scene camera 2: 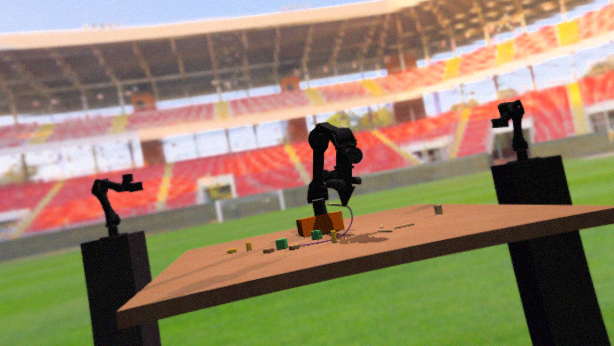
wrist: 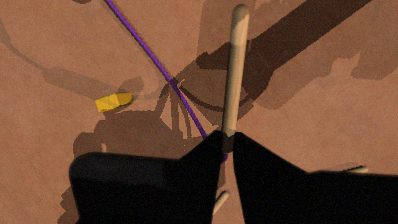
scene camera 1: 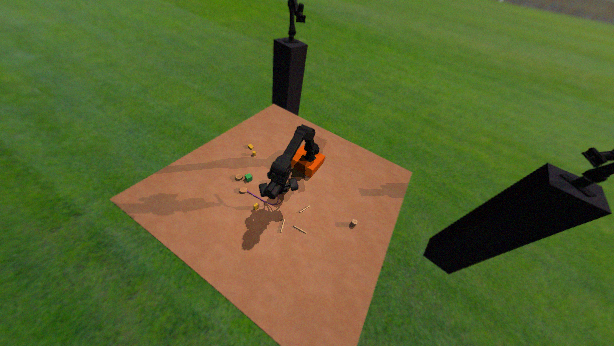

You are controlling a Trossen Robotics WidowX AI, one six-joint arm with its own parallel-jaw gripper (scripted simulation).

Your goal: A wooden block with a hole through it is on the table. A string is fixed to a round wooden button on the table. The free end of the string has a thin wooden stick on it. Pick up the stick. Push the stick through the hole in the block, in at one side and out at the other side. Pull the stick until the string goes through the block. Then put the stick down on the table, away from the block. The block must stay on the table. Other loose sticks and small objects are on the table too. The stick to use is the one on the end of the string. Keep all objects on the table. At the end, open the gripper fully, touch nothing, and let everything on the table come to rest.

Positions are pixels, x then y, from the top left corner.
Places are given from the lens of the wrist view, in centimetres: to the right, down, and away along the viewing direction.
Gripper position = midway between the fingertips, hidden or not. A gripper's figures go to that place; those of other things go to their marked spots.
gripper [wrist: 226, 138]: 2, 2, 11
thin wooden stick [wrist: 238, 42]: 2, -3, 8
